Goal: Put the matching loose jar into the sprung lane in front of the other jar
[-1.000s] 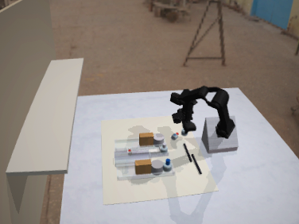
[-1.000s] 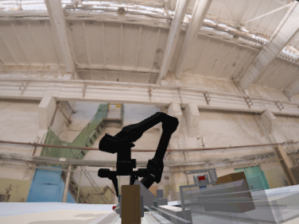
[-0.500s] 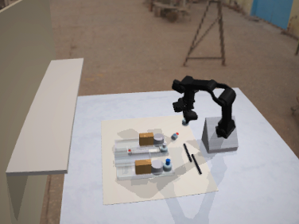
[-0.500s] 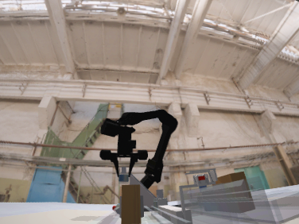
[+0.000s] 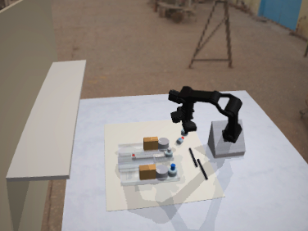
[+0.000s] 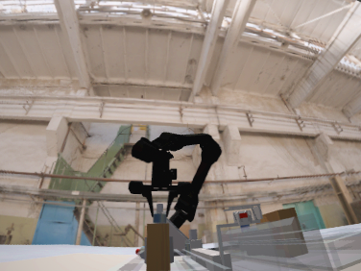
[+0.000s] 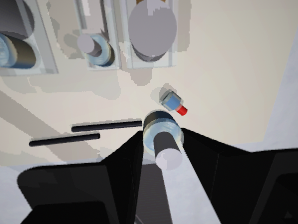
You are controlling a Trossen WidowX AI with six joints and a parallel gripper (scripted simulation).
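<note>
My gripper tip is now 110 mm short of the blue-lidded jar, 200 mm to the right of it and 70 mm above it. The rest, counted from my gripper tip: red mark 290 mm ahead, 100 mm to the left, 40 mm below; shelf 610 mm ahead, 20 mm to the left, 260 mm above; lane 250 mm ahead, 90 mm to the left, 90 mm below.
</note>
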